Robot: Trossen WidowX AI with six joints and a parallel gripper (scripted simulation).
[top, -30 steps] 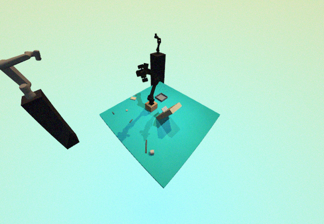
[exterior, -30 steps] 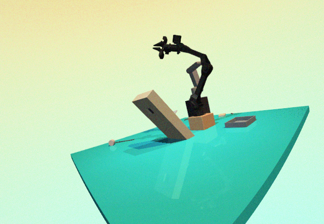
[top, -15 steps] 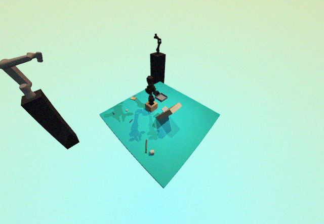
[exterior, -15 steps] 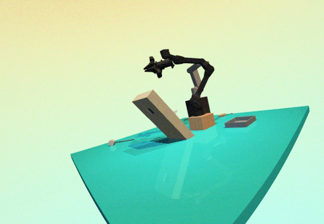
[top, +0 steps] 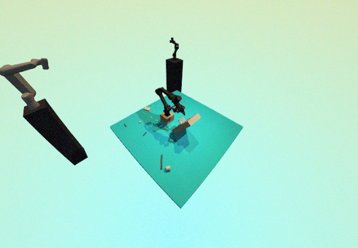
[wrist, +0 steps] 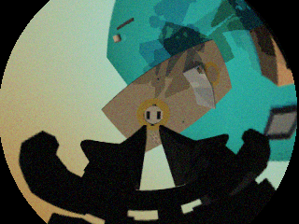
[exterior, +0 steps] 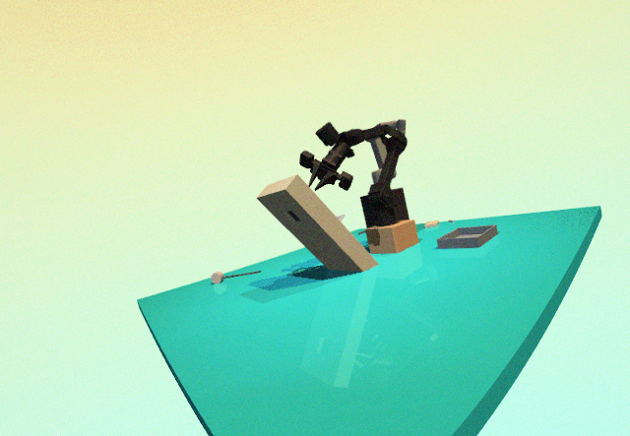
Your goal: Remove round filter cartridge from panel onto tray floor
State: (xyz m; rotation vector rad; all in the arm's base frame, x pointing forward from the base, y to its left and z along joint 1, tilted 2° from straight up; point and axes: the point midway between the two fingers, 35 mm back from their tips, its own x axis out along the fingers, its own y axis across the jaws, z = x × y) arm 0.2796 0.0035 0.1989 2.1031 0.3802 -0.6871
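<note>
Now: the filter cartridge 6 cm ahead of my gripper tip, 5 cm below it and 1 cm to the left of it. The rest, counted from my gripper tip: dark grey tray (37 cm behind, 28 cm to the left, 27 cm below); then tan service panel (12 cm below, 1 cm to the left, 1 cm ahead).
</note>
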